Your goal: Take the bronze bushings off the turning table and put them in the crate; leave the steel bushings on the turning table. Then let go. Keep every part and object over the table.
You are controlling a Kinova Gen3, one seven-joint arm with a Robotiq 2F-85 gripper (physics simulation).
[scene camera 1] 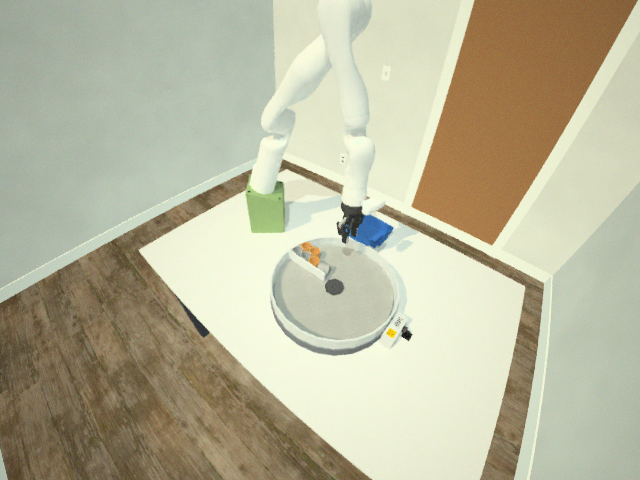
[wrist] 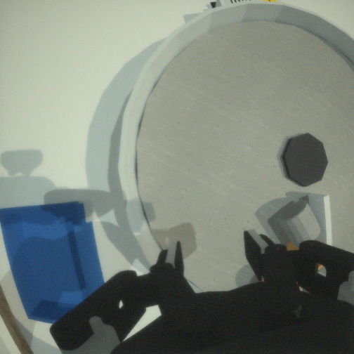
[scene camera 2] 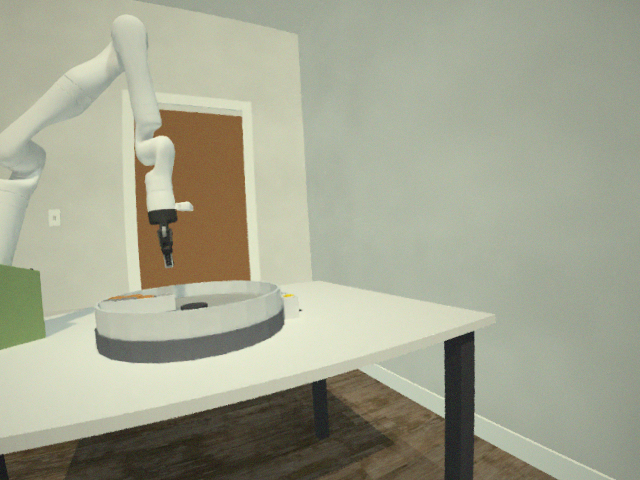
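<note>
My gripper is partly open and empty, high above the turning table, near its rim on the crate side. Several bushings stand close together along a white guide bar. Three orange-brown bronze bushings show in scene camera 1, with grey steel ones among them. A steel bushing is at the bar's inner end. In the wrist view my right finger hides most bushings. The blue crate stands outside the rim; its contents are unclear.
A raised wall rings the turning table, with a dark hub at its centre. A white control box with a black knob stands against the rim. The green arm base stands on the table.
</note>
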